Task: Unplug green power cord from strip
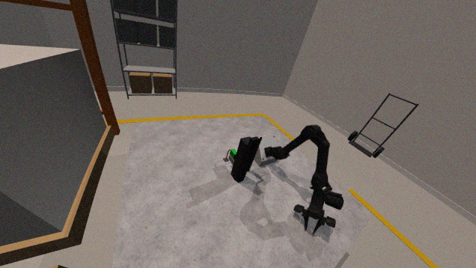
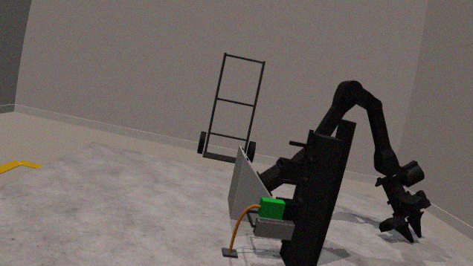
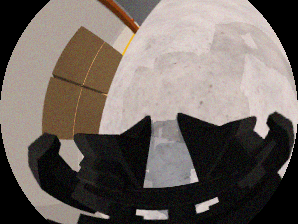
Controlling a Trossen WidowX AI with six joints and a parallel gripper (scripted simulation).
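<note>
My gripper tip is 500 mm to the left of the green plug, 160 mm short of it and 110 mm below it.
</note>
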